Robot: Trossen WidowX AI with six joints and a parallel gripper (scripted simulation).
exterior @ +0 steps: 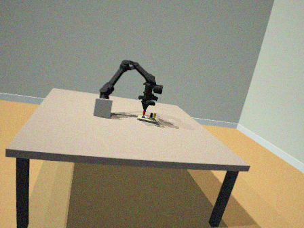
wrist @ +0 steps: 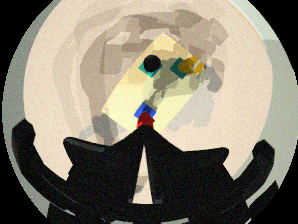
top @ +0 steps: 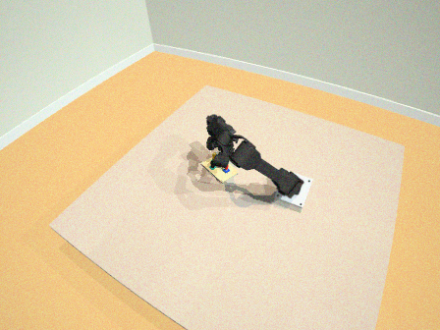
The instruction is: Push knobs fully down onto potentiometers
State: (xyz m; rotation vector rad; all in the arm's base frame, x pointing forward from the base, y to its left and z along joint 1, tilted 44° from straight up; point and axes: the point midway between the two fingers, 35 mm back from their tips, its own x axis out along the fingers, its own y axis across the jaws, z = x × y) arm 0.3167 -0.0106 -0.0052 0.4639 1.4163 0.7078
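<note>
My gripper tip is 20 mm above the red knob. The rest, counted from my gripper tip: yellow knob (80 mm ahead, 30 mm to the right, 10 mm below).
</note>
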